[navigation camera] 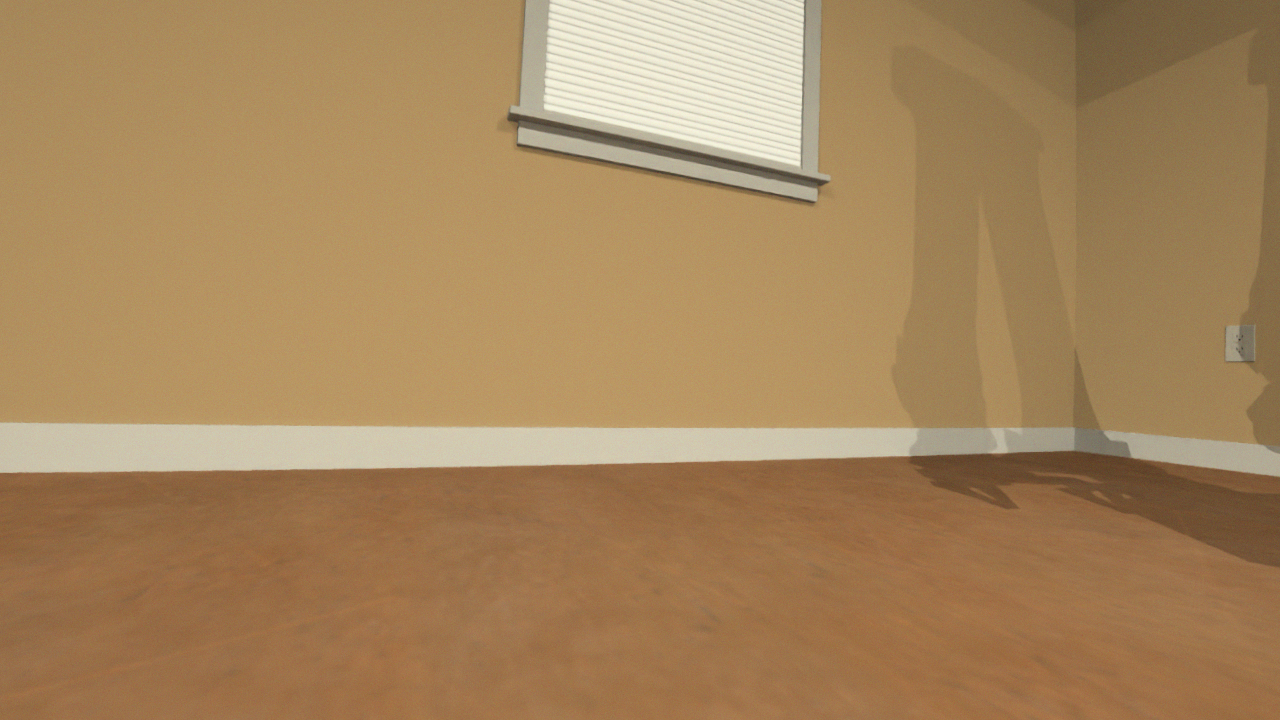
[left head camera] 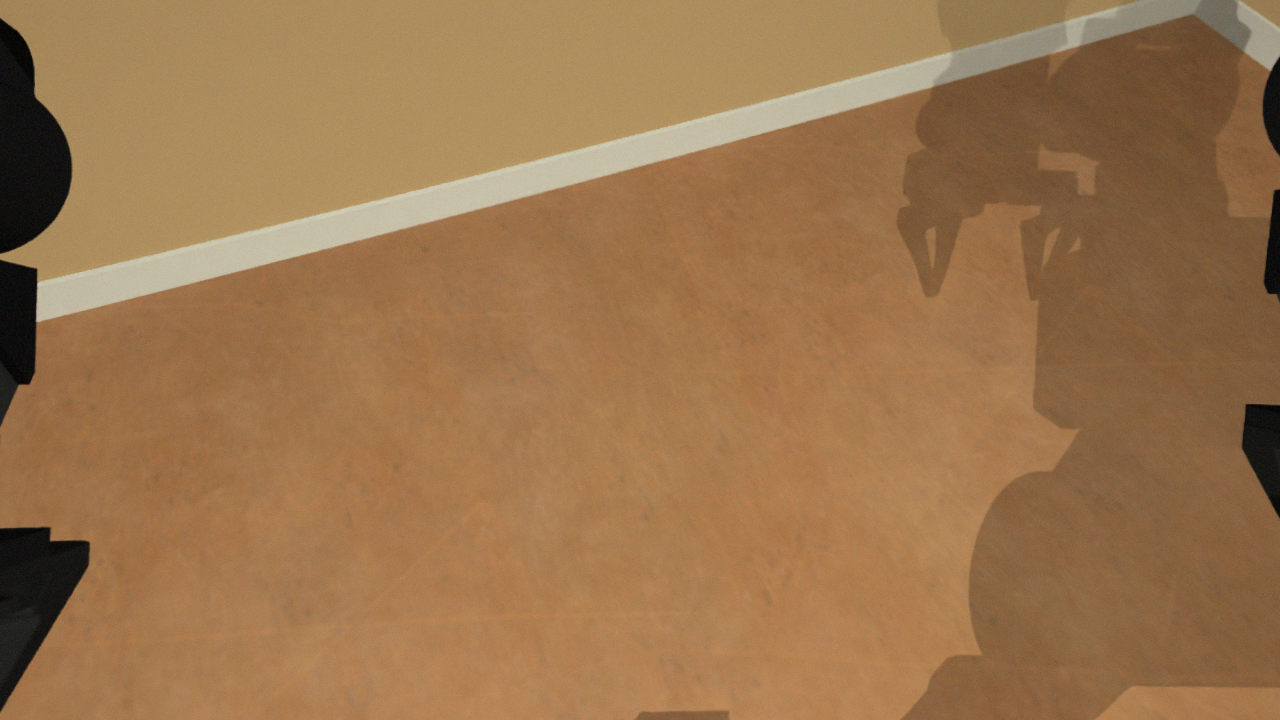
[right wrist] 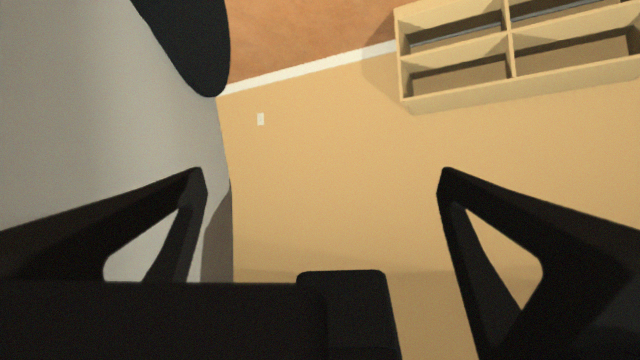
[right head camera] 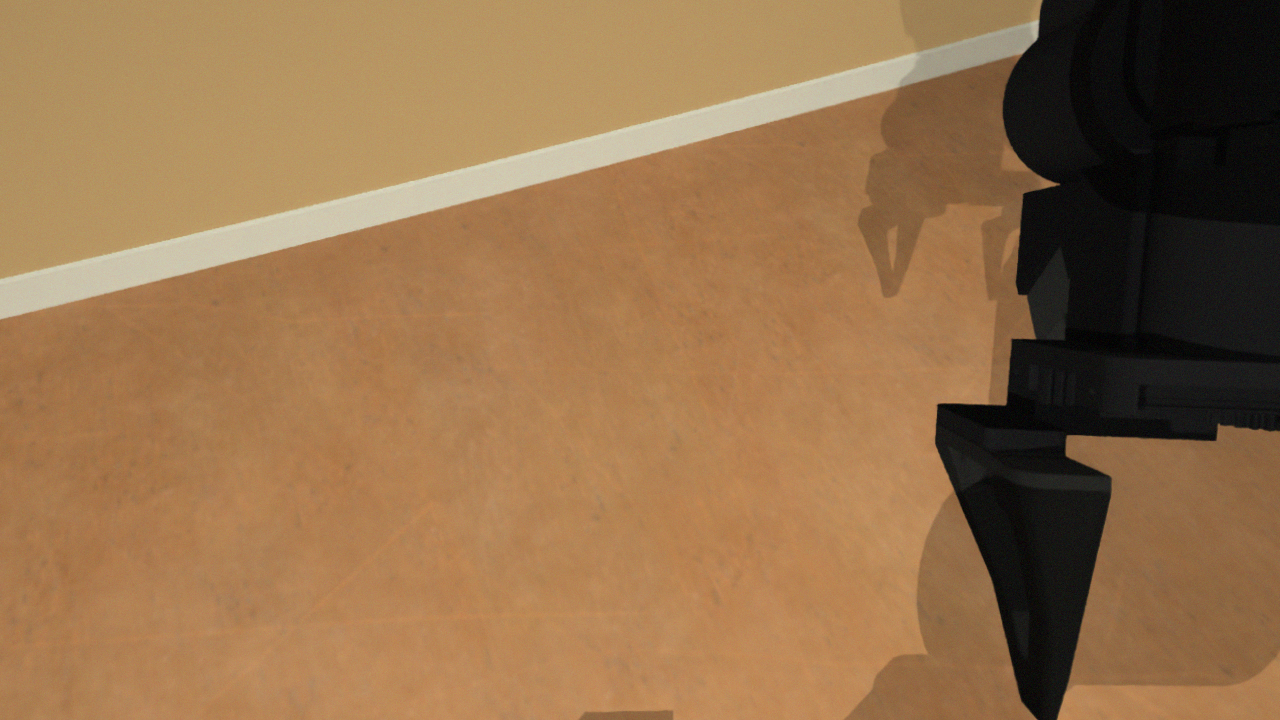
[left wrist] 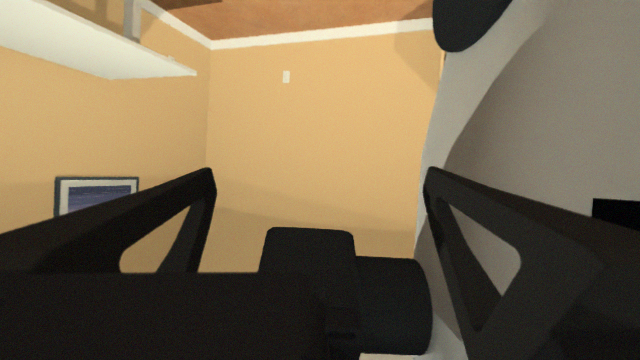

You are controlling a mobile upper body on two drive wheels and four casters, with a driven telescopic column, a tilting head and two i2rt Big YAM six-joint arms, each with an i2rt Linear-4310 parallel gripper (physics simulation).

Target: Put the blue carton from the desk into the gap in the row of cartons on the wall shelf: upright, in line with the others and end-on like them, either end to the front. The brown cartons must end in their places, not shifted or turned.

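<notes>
The blue carton, the brown cartons and the gap in their row do not show in these views. My left gripper (left wrist: 319, 179) is open, with its fingers wide apart and no object between them in the left wrist view. My right gripper (right wrist: 321, 180) is open in the same way in the right wrist view. Parts of both grippers show at the side edges of the left head camera. One right finger hangs down at the right of the right head camera. A white board (left wrist: 75, 45) shows at the upper left of the left wrist view; I cannot tell if it is the desk or the wall shelf.
A wooden cubby unit (right wrist: 450, 102) stands against the wall at the upper right of the right wrist view. A framed picture (left wrist: 100, 194) hangs on a wall. The navigation camera faces a wall with a white baseboard (navigation camera: 358, 447) and a blind-covered window (navigation camera: 671, 80), with a room corner at right.
</notes>
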